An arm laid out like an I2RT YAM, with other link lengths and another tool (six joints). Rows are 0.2 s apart.
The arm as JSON. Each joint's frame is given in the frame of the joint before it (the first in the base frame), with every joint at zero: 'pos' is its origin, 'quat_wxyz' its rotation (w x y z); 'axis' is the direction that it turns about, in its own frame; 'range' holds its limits. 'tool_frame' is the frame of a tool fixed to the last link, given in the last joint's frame.
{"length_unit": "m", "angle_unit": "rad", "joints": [
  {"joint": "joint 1", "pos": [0.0, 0.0, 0.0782], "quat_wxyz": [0.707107, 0.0, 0.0, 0.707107], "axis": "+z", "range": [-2.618, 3.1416]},
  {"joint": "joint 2", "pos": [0.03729, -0.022, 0.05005], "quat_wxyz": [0.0, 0.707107, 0.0, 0.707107], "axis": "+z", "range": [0.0, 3.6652]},
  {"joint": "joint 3", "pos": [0.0, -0.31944, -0.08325], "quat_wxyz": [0.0, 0.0, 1.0, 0.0], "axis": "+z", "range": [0.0, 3.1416]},
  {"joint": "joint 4", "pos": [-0.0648, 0.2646, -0.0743], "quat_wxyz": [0.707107, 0.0, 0.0, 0.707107], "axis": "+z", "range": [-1.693, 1.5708]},
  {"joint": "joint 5", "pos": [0.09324, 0.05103, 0.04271], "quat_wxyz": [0.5, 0.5, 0.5, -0.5], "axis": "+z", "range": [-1.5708, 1.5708]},
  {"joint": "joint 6", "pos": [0.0, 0.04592, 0.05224], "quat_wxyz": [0.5, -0.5, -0.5, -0.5], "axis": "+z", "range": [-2.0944, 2.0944]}
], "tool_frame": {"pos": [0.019, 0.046, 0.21], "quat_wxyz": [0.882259, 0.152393, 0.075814, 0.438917]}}
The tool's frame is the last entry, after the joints.
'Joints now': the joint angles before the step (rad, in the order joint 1, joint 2, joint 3, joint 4, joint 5, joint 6). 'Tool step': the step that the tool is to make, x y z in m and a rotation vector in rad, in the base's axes. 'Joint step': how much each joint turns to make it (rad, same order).
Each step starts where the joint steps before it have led.
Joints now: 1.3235, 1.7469, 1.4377, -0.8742, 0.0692, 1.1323
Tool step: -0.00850, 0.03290, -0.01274, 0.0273, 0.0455, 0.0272
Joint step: 0.0033, 0.0855, 0.0461, 0.0549, -0.0561, -0.0025
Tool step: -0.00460, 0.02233, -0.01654, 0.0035, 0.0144, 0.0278
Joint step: 0.0068, 0.0747, 0.0375, 0.0372, -0.0219, -0.0135
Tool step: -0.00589, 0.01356, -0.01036, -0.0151, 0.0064, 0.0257
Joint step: 0.0112, 0.0600, 0.0564, -0.0127, -0.0081, -0.0123
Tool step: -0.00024, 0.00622, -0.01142, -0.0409, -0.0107, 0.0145
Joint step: 0.0093, 0.0612, 0.0733, -0.0498, 0.0162, -0.0118
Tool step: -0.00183, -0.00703, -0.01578, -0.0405, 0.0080, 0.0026
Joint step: 0.0004, 0.0246, 0.0011, -0.0178, 0.0001, -0.0024
